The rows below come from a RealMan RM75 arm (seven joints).
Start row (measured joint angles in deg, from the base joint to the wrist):
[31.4, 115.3, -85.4, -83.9, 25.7, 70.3, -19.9]
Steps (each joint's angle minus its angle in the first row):
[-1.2, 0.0, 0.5, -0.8, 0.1, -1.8, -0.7]
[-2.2, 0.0, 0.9, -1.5, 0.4, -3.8, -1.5]
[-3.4, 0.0, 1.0, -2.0, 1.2, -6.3, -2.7]
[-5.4, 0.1, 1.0, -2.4, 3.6, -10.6, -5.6]
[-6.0, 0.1, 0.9, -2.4, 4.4, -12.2, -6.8]
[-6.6, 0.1, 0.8, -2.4, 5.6, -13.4, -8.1]
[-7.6, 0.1, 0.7, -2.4, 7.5, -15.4, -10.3]
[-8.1, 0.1, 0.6, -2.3, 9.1, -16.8, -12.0]
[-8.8, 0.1, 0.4, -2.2, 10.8, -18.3, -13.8]
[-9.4, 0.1, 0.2, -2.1, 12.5, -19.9, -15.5]
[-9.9, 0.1, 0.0, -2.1, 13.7, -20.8, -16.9]
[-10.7, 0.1, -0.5, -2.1, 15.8, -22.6, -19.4]
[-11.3, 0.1, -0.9, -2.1, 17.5, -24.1, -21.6]
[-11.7, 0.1, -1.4, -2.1, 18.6, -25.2, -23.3]
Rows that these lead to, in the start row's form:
[30.2, 115.3, -84.9, -84.7, 25.8, 68.5, -20.6]
[29.2, 115.3, -84.5, -85.4, 26.1, 66.5, -21.4]
[28.0, 115.3, -84.4, -85.9, 26.9, 64.0, -22.6]
[26.0, 115.4, -84.4, -86.3, 29.3, 59.7, -25.5]
[25.4, 115.4, -84.5, -86.3, 30.1, 58.1, -26.7]
[24.8, 115.4, -84.6, -86.3, 31.3, 56.9, -28.0]
[23.8, 115.4, -84.7, -86.3, 33.2, 54.9, -30.2]
[23.3, 115.4, -84.8, -86.2, 34.8, 53.5, -31.9]
[22.6, 115.4, -85.0, -86.1, 36.5, 52.0, -33.7]
[22.0, 115.4, -85.2, -86.0, 38.2, 50.4, -35.4]
[21.5, 115.4, -85.4, -86.0, 39.4, 49.5, -36.8]
[20.7, 115.4, -85.9, -86.0, 41.5, 47.7, -39.3]
[20.1, 115.4, -86.3, -86.0, 43.2, 46.2, -41.5]
[19.7, 115.4, -86.8, -86.0, 44.3, 45.1, -43.2]

